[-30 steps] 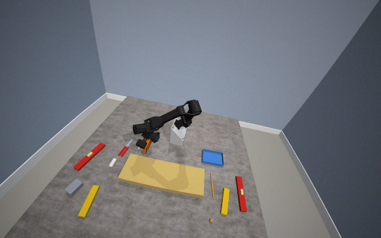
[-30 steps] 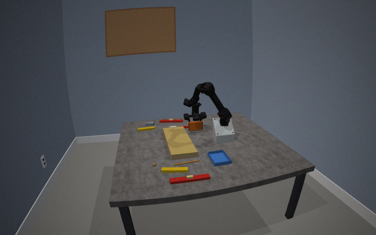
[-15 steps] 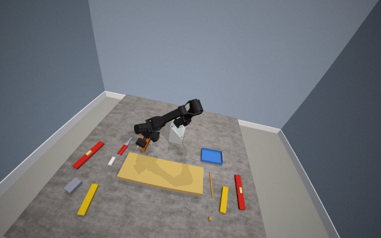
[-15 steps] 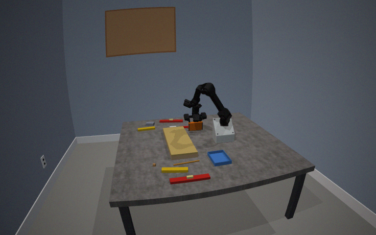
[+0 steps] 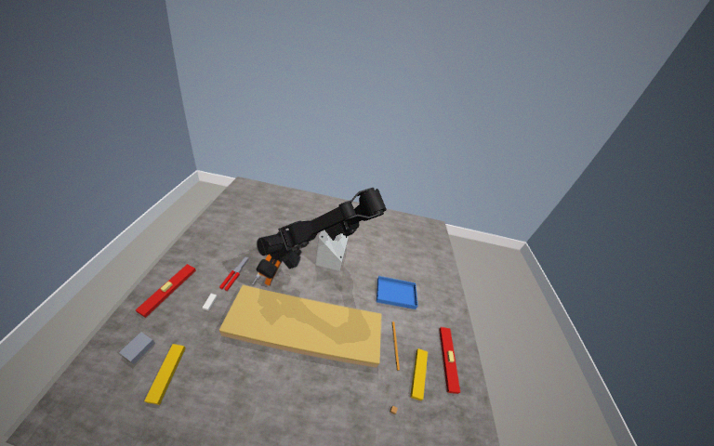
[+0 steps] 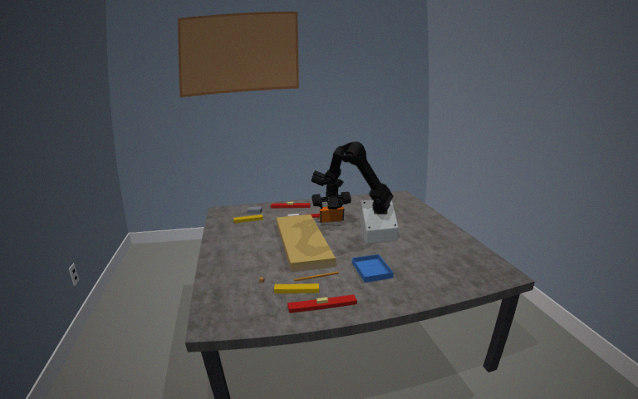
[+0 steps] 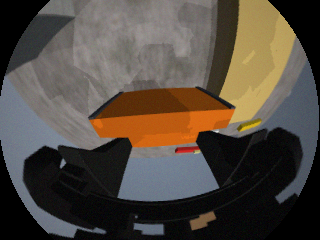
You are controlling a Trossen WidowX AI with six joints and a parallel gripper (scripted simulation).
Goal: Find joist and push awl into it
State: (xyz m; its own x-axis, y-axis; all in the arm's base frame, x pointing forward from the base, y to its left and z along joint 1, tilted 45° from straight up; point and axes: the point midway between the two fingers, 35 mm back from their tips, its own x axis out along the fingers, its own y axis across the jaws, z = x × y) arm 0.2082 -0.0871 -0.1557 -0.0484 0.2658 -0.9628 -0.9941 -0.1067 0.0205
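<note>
The orange stud finder lies 10 mm to the left of my gripper tip and 10 mm ahead of it. The rest, counted from my gripper tip: wooden-handled tool (70 mm below, 30 mm to the right, 10 mm ahead); then grey block (410 mm ahead, 230 mm to the right, 60 mm below); then white piece (190 mm ahead, 130 mm to the right, 70 mm below).
</note>
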